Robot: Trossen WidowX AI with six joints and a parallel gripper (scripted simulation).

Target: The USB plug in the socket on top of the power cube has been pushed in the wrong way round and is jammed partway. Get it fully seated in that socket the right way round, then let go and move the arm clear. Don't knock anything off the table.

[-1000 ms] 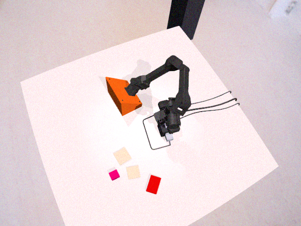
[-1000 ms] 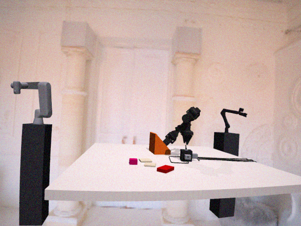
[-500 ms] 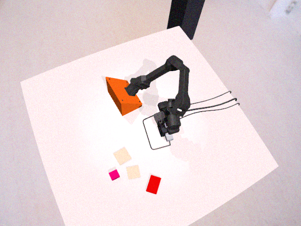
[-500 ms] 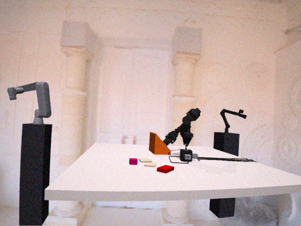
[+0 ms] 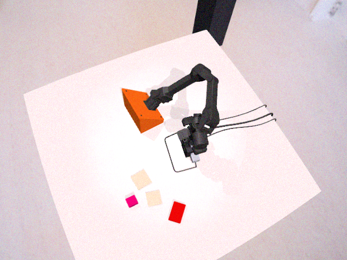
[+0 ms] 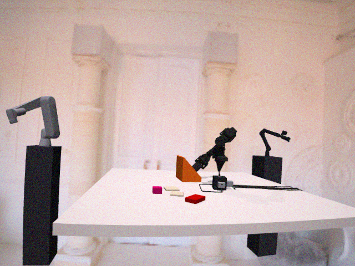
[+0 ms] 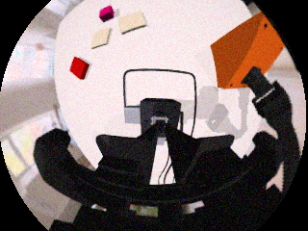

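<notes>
The USB plug is 20 mm below my gripper tip. The rest, counted from my gripper tip: red block 250 mm ahead, 230 mm to the right, 100 mm below; then magenta block 390 mm to the right, 100 mm ahead, 90 mm below.
</notes>
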